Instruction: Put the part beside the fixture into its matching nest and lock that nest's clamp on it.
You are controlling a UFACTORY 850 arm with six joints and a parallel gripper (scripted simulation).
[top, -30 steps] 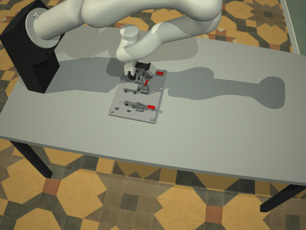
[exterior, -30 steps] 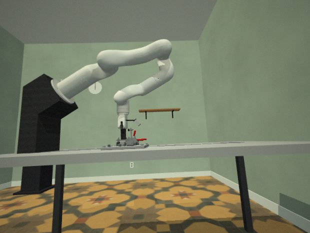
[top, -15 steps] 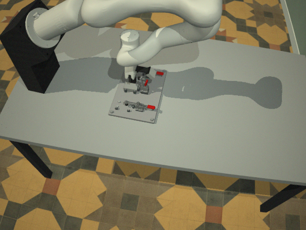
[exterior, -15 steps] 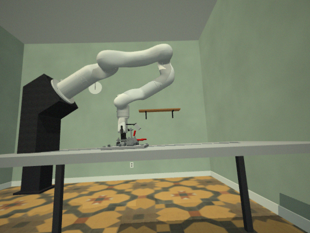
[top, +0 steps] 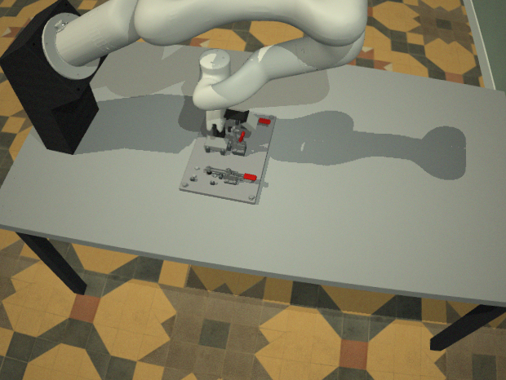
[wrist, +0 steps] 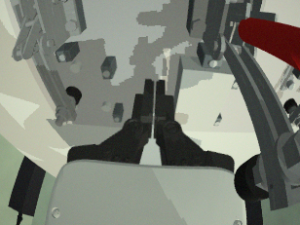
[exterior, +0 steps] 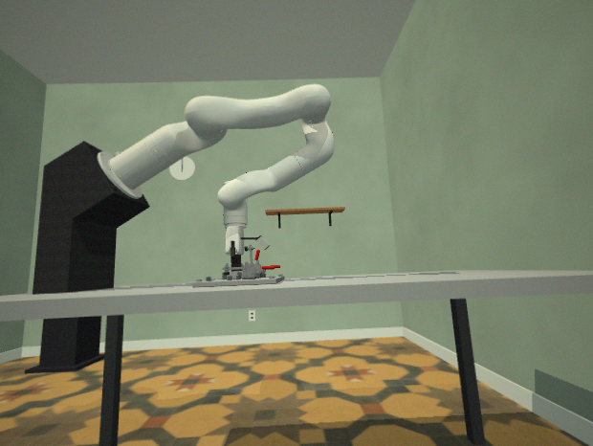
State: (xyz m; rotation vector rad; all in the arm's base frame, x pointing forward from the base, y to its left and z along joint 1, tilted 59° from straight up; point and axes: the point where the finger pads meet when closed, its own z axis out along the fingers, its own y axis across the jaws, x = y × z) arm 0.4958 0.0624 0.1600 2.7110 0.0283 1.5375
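Right now the grey block part is 40 mm to the right of my hand and 20 mm below it. The rest, counted from my hand: grey fixture plate 40 mm to the right, 40 mm below, 40 mm ahead.
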